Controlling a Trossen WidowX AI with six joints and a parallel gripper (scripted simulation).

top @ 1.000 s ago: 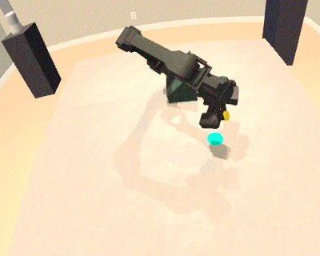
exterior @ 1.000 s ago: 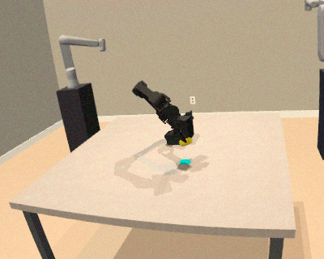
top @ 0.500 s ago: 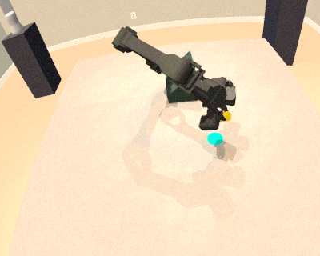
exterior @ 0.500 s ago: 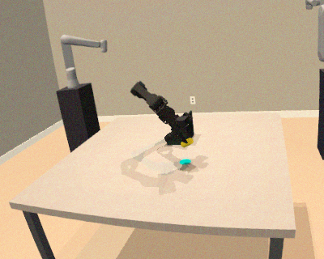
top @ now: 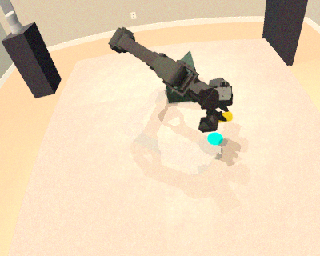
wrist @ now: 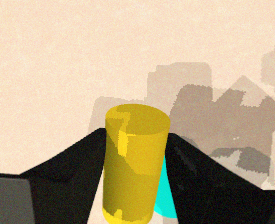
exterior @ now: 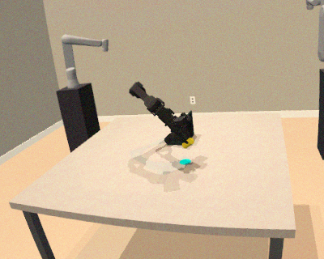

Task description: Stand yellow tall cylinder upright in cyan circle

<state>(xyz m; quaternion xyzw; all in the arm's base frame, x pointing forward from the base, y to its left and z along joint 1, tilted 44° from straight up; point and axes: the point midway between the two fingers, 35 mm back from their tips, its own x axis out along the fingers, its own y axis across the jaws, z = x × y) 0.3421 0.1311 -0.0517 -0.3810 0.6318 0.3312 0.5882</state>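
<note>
My gripper tip is 12 cm above the cyan circle and 4 cm to the left of it. The rest, counted from my gripper tip: yellow cylinder (1 cm to the right, 1 cm below, 1 cm behind).
</note>
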